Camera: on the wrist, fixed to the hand. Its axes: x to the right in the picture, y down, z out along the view.
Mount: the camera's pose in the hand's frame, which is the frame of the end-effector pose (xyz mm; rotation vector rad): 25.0 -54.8 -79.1 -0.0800 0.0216 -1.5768
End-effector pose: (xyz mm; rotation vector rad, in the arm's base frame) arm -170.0 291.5 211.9 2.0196 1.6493 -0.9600
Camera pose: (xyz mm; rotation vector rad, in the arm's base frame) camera -198.5 375.0 257.8 -0.2561 -2.7651 1.0068
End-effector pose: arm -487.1 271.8 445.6 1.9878 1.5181 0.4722
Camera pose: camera -568.3 324.1 469.2 0.2823 2.3973 -0.1438
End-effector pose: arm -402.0 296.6 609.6 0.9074 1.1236 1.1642
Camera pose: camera -466.2 309.4 534.8 -0.2035 1.3069 -0.1086
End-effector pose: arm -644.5 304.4 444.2 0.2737 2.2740 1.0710
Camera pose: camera -708.3 229.3 430.9 -1.3336 1.6132 0.2479
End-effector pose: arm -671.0 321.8 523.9 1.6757 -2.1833 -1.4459
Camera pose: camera -599.4 253.0 520.0 -2.3488 0.2545 0.9570
